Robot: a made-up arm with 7 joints.
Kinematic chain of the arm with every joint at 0, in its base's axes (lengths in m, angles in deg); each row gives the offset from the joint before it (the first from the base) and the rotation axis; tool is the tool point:
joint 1: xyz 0 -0.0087 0.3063 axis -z
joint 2: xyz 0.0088 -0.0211 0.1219 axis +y
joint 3: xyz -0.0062 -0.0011 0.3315 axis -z
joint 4: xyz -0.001 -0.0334 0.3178 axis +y
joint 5: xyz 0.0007 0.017 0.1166 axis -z
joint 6: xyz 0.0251 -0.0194 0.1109 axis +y
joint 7: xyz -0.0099 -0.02 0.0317 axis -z
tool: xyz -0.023 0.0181 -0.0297
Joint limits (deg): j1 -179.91..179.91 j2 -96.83..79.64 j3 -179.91..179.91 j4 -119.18..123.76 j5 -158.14..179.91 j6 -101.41..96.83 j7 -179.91..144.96
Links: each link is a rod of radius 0.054 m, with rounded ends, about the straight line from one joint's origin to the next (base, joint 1, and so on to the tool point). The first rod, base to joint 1, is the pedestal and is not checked.
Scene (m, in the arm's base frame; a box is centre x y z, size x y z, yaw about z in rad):
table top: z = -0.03
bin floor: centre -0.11 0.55 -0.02 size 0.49 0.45 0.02 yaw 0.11
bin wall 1: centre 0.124 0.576 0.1 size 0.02 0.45 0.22 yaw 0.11
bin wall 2: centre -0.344 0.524 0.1 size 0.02 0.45 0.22 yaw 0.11
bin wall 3: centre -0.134 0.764 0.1 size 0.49 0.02 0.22 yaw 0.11
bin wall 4: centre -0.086 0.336 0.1 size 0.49 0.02 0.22 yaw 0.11
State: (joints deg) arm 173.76 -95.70 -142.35 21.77 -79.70 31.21 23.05
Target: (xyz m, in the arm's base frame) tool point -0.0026 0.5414 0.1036
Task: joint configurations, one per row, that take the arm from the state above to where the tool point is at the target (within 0.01 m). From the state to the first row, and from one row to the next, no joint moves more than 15 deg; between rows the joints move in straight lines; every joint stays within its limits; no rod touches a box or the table.
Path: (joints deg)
1: 161.83 -92.11 -147.55 35.32 -79.83 34.62 19.62
2: 149.91 -88.52 -152.76 48.86 -79.95 38.03 16.20
3: 137.98 -84.94 -157.96 62.41 -80.08 41.45 12.77
4: 126.06 -81.35 -163.17 75.95 -80.20 44.86 9.34
5: 114.13 -77.76 -168.37 89.50 -80.33 48.27 5.91
6: 102.20 -74.17 -173.58 103.04 -80.45 51.68 2.49
7: 90.28 -70.58 -178.78 116.59 -80.58 55.10 -0.94
8: 90.53 -83.71 -179.35 107.00 -80.74 55.32 -0.49
9: 90.78 -96.83 -179.91 97.42 -80.90 55.55 -0.04

